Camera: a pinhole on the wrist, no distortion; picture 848 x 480 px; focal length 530.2 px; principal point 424.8 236.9 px. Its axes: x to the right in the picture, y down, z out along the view. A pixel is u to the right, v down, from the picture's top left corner.
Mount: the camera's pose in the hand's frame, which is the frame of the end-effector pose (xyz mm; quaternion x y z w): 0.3 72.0 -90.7 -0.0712 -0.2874 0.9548 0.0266
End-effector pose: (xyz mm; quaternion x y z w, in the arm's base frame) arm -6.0 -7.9 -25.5 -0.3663 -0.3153 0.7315 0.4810
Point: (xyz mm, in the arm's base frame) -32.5 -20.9 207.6
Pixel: 437 351
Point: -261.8 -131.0 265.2
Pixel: 471 86
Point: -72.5 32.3 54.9
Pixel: 252 230
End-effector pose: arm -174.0 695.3 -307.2 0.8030 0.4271 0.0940 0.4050
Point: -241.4 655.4 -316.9
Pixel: 611 399
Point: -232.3 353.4 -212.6
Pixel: outside the picture
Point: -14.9 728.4 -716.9
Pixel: 112 241
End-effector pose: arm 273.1 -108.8 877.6 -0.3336 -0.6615 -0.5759 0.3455
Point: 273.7 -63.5 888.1
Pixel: 306 148
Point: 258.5 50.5 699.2
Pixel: 565 217
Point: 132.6 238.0 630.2
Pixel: 457 215
